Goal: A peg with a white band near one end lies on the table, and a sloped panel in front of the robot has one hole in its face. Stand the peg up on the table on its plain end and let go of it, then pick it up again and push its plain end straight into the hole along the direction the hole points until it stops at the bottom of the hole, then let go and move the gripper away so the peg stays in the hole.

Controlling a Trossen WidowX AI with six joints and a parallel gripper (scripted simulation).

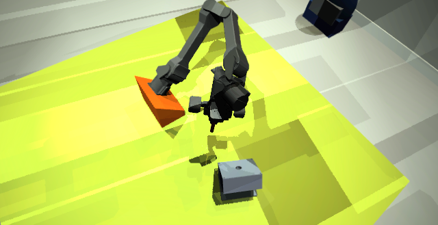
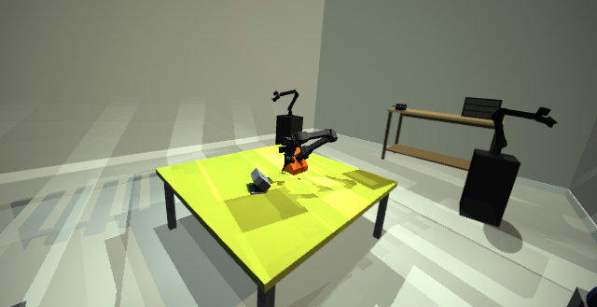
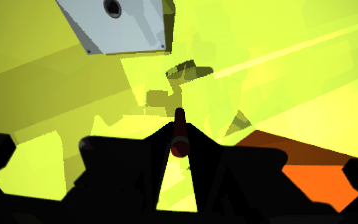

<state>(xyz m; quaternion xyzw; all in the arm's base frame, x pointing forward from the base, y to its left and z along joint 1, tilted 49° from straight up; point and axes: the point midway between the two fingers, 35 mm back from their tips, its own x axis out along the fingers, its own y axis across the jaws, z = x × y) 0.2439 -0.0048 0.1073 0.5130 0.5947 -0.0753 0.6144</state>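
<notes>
The grey sloped panel is 190 mm ahead of my gripper tip, 50 mm below it and 40 mm to the right of it. Round my gripper tip: red peg (20 mm above).
</notes>
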